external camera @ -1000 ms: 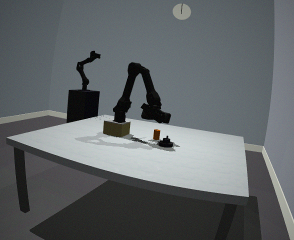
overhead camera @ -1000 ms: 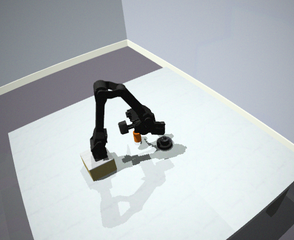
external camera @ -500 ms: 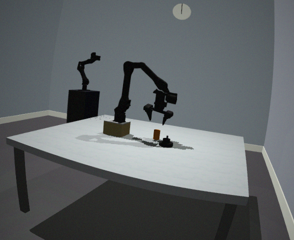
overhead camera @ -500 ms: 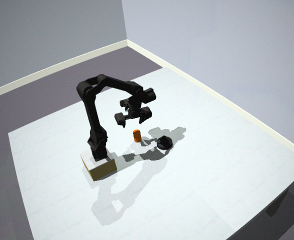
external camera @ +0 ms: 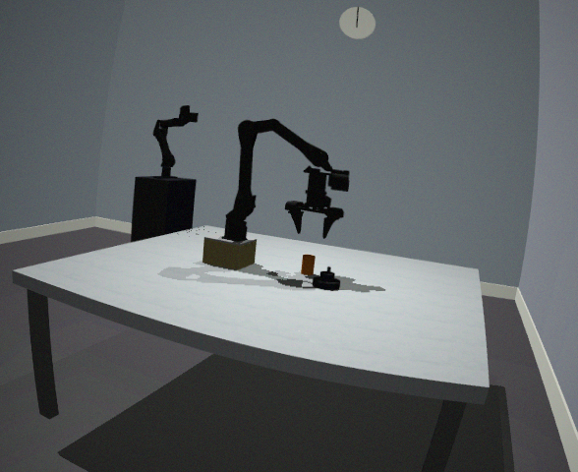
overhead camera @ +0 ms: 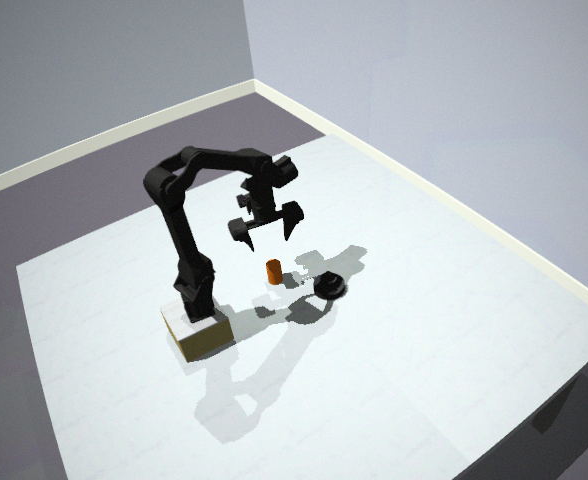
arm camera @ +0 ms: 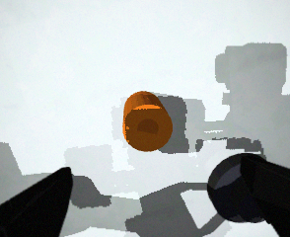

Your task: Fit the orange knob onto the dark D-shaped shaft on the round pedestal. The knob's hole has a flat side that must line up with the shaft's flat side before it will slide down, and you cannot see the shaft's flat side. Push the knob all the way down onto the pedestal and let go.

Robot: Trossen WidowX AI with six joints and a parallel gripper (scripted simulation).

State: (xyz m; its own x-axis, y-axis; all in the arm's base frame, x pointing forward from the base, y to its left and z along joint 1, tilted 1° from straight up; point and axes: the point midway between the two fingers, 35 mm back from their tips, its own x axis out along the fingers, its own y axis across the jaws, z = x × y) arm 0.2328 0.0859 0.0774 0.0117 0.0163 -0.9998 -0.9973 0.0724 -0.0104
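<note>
Right now my gripper tip is 10 cm above the orange knob. The rest, counted from my gripper tip: dark round pedestal: 11 cm to the right, 11 cm ahead, 9 cm below.
</note>
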